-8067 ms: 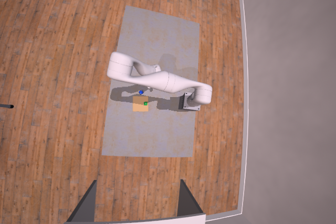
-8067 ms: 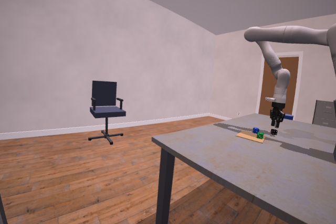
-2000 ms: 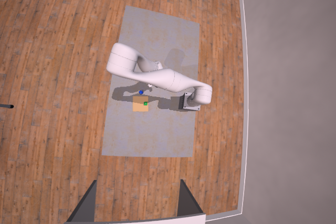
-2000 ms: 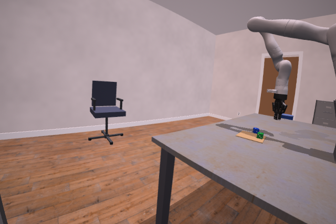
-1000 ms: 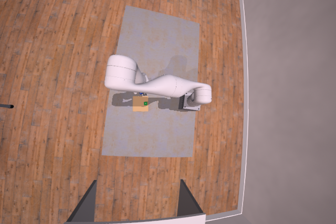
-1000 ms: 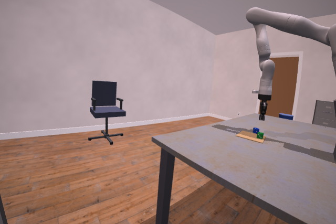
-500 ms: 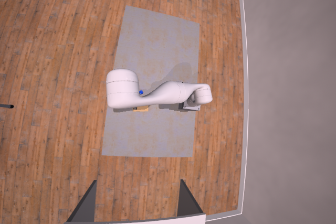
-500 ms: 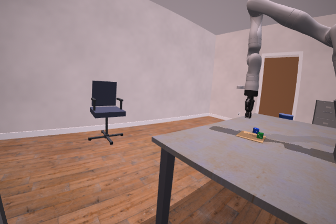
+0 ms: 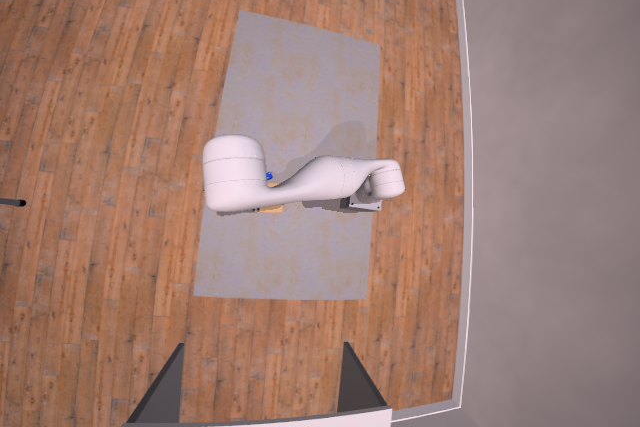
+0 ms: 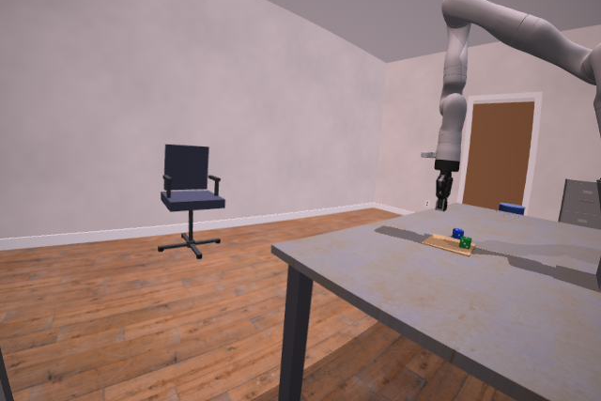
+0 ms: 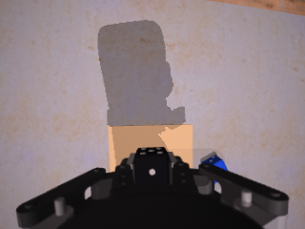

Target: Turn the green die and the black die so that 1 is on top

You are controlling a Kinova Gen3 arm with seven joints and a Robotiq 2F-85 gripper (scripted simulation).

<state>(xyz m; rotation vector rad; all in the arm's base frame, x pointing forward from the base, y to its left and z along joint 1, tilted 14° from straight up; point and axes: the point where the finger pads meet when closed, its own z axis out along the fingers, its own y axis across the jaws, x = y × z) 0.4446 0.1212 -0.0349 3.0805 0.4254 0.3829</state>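
My gripper is now 12 cm above the tan mat, 4 cm past it and 1 cm to the left of it. Round my hand: black die: right at my hand; blue die: 11 cm to the right, 11 cm below, 2 cm behind; green die: 11 cm below, 9 cm behind, 2 cm to the right.
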